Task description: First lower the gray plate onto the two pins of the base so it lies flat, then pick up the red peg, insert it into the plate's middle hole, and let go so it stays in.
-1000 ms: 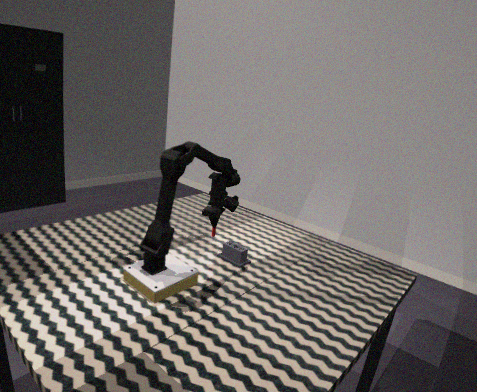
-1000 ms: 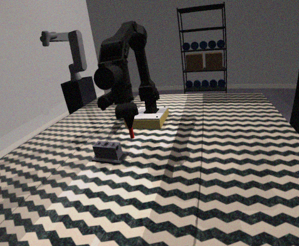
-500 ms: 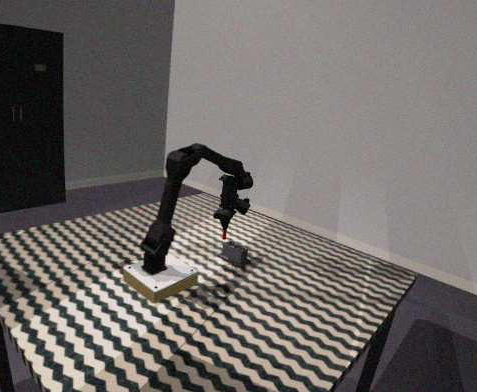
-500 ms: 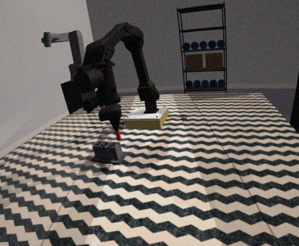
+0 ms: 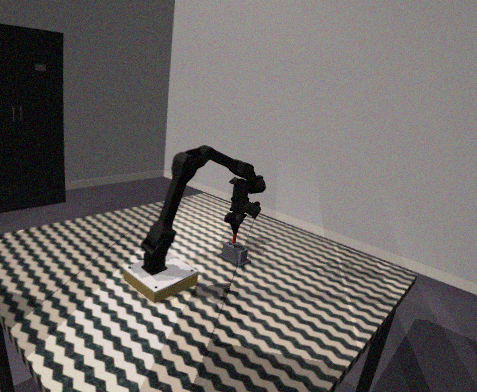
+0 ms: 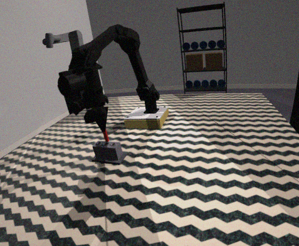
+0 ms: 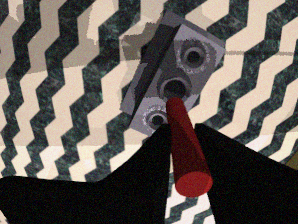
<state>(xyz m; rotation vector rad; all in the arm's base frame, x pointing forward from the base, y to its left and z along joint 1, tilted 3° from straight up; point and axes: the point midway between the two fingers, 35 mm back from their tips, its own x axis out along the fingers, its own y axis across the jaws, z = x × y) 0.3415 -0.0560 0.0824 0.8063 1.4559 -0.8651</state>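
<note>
My gripper tip is now 7 cm above the gray plate and 1 cm to the left of it. The rest, counted from my gripper tip: base (10 cm below, 1 cm to the right); then red peg (right at my gripper tip).
</note>
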